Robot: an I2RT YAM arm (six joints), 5 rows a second.
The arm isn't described. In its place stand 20 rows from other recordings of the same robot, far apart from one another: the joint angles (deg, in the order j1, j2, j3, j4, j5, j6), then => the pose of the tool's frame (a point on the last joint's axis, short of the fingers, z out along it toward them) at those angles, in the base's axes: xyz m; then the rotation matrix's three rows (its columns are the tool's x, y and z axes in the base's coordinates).
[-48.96 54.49 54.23 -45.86 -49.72 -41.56] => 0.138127, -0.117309, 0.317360; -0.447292, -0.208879, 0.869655; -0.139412, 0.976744, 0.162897; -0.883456, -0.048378, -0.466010
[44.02 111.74 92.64 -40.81 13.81 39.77] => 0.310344, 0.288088, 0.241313; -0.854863, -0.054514, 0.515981; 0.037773, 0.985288, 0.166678; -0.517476, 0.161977, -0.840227
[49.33 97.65 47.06 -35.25 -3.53 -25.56] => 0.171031, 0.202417, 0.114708; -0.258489, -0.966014, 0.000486; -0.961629, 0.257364, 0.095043; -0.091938, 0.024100, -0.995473
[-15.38 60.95 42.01 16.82 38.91 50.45] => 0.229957, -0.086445, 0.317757; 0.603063, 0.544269, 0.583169; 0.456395, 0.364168, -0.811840; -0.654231, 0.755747, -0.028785
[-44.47 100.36 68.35 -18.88 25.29 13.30] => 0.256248, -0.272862, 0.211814; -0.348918, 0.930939, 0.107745; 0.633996, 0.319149, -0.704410; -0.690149, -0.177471, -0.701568
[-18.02 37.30 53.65 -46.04 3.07 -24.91] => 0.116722, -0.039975, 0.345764; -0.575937, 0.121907, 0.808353; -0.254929, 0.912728, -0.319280; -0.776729, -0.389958, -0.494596
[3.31 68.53 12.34 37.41 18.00 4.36] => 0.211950, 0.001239, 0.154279; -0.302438, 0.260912, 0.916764; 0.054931, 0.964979, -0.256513; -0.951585, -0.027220, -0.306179
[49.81 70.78 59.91 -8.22 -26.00 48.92] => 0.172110, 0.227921, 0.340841; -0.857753, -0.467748, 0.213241; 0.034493, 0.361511, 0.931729; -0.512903, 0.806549, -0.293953
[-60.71 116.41 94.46 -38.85 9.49 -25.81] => 0.210301, -0.386902, 0.218773; -0.776120, 0.623895, 0.091612; 0.505829, 0.702715, -0.500328; -0.376530, -0.341974, -0.860976
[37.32 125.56 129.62 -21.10 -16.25 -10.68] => 0.405186, 0.321420, 0.373762; -0.081708, -0.824234, 0.560323; -0.286015, 0.557948, 0.779031; -0.954735, -0.096608, -0.281332
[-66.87 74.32 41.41 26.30 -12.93 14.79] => 0.123170, -0.268072, 0.272423; 0.162796, 0.793725, 0.586087; 0.252265, 0.540784, -0.802443; -0.953866, 0.278484, -0.112192
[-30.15 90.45 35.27 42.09 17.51 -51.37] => 0.268189, -0.168163, 0.186172; -0.694408, 0.304239, 0.652101; -0.458209, 0.511791, -0.726715; -0.554835, -0.803435, -0.215987
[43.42 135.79 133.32 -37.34 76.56 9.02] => 0.401340, 0.332124, 0.294296; -0.399248, 0.451085, 0.798200; -0.327645, 0.742911, -0.583723; -0.856300, -0.494576, -0.148810
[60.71 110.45 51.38 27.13 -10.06 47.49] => 0.181548, 0.336359, 0.123851; -0.861380, -0.438484, 0.256432; -0.051980, 0.578264, 0.814192; -0.505295, 0.687999, -0.520897
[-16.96 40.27 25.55 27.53 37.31 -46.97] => 0.156826, -0.070386, 0.302611; -0.438142, 0.699122, 0.565031; -0.474228, 0.354212, -0.806003; -0.763636, -0.621097, 0.176348
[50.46 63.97 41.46 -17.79 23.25 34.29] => 0.160336, 0.172153, 0.243337; -0.631402, -0.195080, 0.750517; 0.048233, 0.956086, 0.289091; -0.773955, 0.218732, -0.594265
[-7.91 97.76 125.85 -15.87 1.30 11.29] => 0.347194, -0.049054, 0.566572; 0.236830, 0.115412, 0.964672; 0.164700, 0.973779, -0.156936; -0.957489, 0.196048, 0.211611
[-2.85 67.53 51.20 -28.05 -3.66 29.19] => 0.249170, -0.010129, 0.269547; -0.607862, 0.344225, 0.715551; 0.517576, 0.855169, 0.028292; -0.602178, 0.387550, -0.697987
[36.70 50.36 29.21 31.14 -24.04 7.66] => 0.156994, 0.135109, 0.302836; 0.022221, -0.878257, 0.477671; 0.168391, 0.474251, 0.864136; -0.985470, 0.061234, 0.158429
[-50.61 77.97 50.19 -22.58 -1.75 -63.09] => 0.178281, -0.215407, 0.226213; -0.898986, -0.091743, 0.428260; -0.309687, 0.824592, -0.473436; -0.309706, -0.558239, -0.769709
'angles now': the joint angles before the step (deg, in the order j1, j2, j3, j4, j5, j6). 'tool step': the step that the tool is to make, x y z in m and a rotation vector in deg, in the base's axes. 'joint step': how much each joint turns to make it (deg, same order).
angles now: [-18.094, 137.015, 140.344, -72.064, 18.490, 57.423]
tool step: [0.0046, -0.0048, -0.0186, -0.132, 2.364, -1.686]
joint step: [-0.272, 2.693, 0.817, -0.687, 1.296, 1.093]
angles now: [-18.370, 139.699, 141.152, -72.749, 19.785, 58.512]
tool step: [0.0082, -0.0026, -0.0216, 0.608, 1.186, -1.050]
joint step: [0.022, 3.270, 1.189, 0.373, 0.135, 1.151]
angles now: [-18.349, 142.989, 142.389, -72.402, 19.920, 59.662]
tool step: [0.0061, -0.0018, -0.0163, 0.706, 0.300, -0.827]
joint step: [0.003, 2.348, 0.718, 0.778, -0.315, 1.020]
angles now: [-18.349, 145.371, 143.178, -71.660, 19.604, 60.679]
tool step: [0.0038, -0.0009, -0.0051, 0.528, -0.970, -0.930]
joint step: [0.005, 1.196, 1.052, 0.504, -0.511, 1.191]
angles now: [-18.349, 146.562, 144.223, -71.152, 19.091, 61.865]
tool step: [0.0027, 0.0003, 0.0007, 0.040, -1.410, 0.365]
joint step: [0.090, -0.015, -0.019, 1.371, -0.541, -0.128]
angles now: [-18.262, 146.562, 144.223, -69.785, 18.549, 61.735]
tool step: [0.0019, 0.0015, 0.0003, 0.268, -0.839, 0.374]
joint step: [0.186, -0.012, -0.028, 0.735, -0.549, -0.018]
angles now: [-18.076, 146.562, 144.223, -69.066, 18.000, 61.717]
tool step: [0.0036, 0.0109, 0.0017, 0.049, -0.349, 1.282]
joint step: [1.250, -0.185, 0.007, 0.120, -0.154, 0.019]
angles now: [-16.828, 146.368, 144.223, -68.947, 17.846, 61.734]
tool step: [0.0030, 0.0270, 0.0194, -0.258, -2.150, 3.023]
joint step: [2.938, -2.548, -0.580, 0.163, -0.330, 0.031]
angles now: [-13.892, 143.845, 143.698, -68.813, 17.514, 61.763]
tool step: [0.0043, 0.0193, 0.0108, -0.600, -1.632, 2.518]
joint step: [2.198, -0.710, 0.898, 0.237, 0.088, -0.399]
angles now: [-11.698, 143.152, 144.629, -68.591, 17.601, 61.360]
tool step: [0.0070, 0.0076, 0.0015, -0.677, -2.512, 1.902]
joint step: [0.958, 0.023, -0.123, 3.035, -0.229, -0.978]
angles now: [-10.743, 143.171, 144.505, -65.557, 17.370, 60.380]
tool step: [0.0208, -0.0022, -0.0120, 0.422, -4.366, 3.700]
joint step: [0.002, 5.136, 5.967, 4.146, -2.833, -2.781]
